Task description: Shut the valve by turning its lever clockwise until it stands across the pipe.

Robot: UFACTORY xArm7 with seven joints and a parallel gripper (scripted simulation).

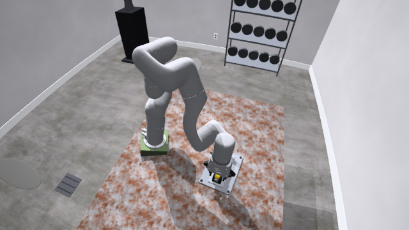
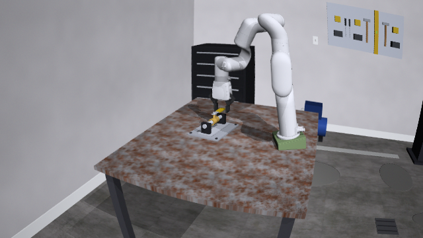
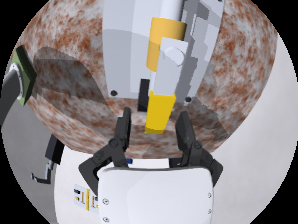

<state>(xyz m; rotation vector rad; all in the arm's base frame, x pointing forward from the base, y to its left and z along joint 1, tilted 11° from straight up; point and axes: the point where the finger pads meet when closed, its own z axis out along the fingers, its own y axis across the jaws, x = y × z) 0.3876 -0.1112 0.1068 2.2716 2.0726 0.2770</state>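
Now: hand 50 mm to the right of the yellow lever.
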